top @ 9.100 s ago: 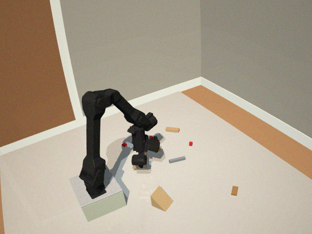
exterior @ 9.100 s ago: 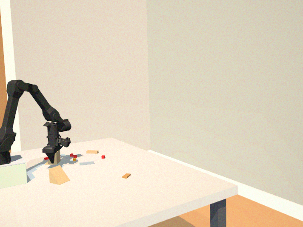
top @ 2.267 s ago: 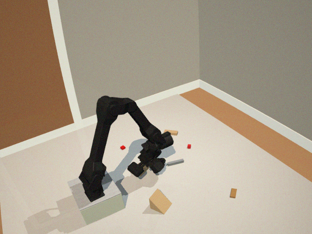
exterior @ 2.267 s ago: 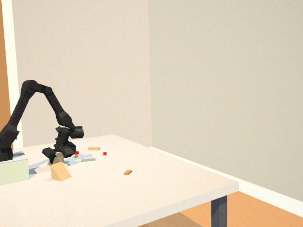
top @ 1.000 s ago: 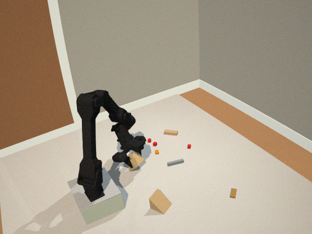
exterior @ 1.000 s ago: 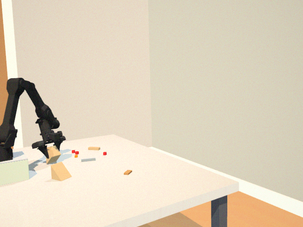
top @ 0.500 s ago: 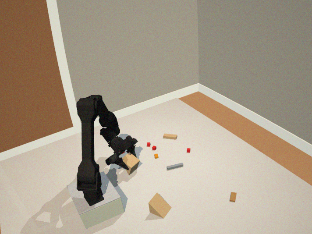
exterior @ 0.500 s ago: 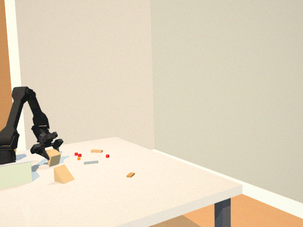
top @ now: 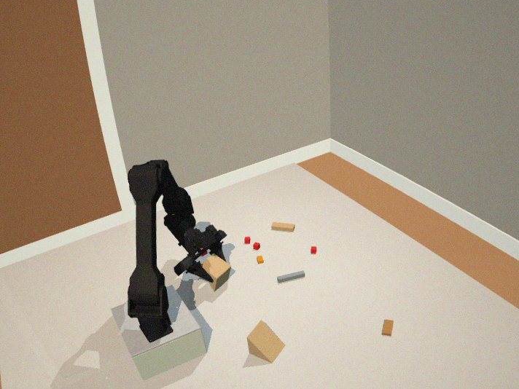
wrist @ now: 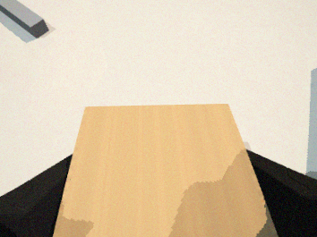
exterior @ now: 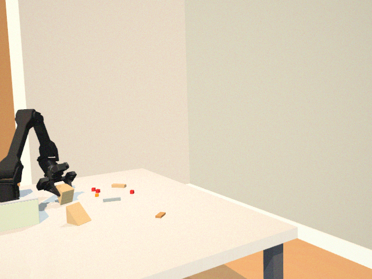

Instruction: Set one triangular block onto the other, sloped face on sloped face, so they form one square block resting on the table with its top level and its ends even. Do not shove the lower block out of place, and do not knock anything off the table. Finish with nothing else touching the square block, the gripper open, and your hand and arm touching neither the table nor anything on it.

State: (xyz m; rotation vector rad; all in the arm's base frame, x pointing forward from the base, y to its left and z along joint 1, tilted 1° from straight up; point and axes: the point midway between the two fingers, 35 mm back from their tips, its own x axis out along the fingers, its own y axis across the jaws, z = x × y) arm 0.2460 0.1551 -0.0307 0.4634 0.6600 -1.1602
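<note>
Right now my gripper tip is 10 mm below the tan triangular block. From my gripper tip the other things lie so: grey bar: 170 mm ahead, 100 mm to the right, 40 mm below; orange cube: 150 mm ahead, 20 mm to the left, 40 mm below; tan bar: 310 mm ahead, 110 mm to the left, 40 mm below.
</note>
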